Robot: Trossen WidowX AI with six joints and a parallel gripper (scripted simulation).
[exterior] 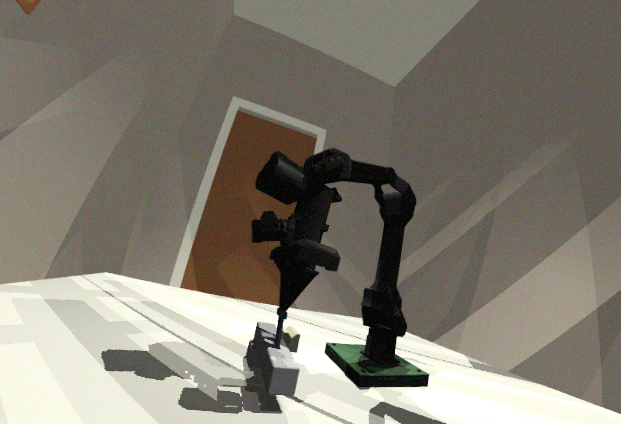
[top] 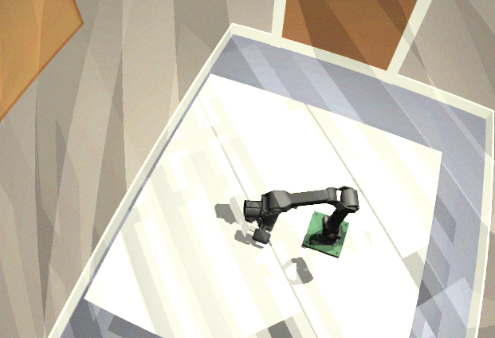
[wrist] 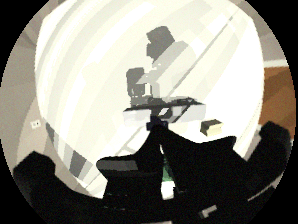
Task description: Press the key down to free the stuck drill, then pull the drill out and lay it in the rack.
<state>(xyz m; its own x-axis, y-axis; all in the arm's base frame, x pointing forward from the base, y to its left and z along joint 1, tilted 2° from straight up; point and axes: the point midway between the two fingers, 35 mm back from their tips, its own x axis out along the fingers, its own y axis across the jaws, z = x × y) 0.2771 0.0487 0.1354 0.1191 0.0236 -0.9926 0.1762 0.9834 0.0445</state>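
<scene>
Right now my gripper tip is 30 mm above the key. The rest, counted from my gripper tip: drill (10 mm behind, 60 mm to the right, 70 mm below); grey block fixture (10 mm behind, 40 mm to the right, 80 mm below).
</scene>
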